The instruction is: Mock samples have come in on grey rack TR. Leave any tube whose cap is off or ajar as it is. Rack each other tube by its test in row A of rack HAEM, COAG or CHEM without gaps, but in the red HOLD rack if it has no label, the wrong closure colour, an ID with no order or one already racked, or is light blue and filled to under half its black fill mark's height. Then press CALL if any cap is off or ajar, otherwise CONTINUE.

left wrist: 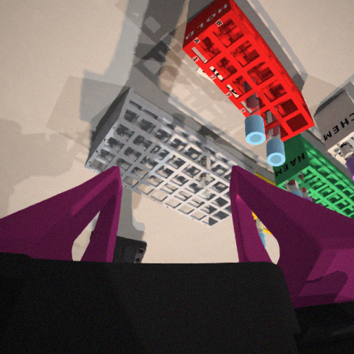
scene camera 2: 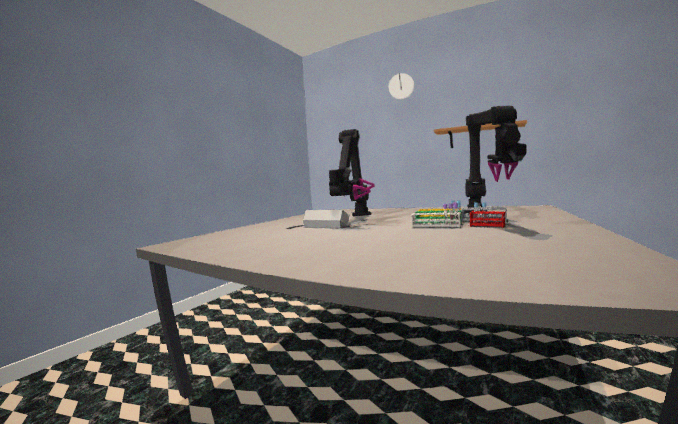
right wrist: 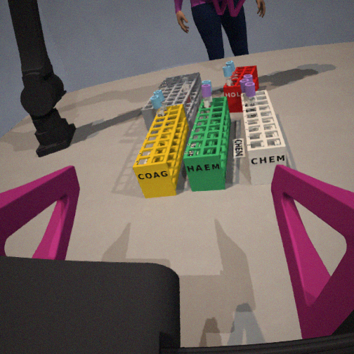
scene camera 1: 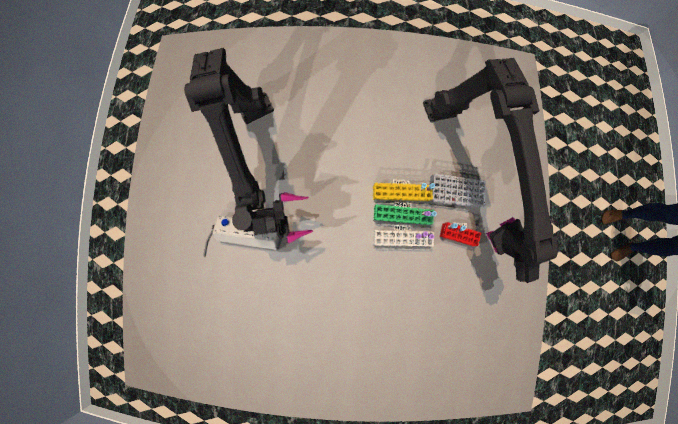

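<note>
My right gripper is open and empty, above the right end of the white button box; a blue button shows, the box's other buttons are hidden. My left gripper is partly open and empty, high above the racks. Grey rack TR holds an uncapped tube. Yellow COAG has two light-blue caps. Green HAEM has a purple cap and a light-blue one behind. White CHEM has several purple caps. Red HOLD has two light-blue caps.
In scene camera 1, the three test racks stand in parallel between the button box and the grey and red racks. A cable leaves the box's left end. A person stands beyond the table.
</note>
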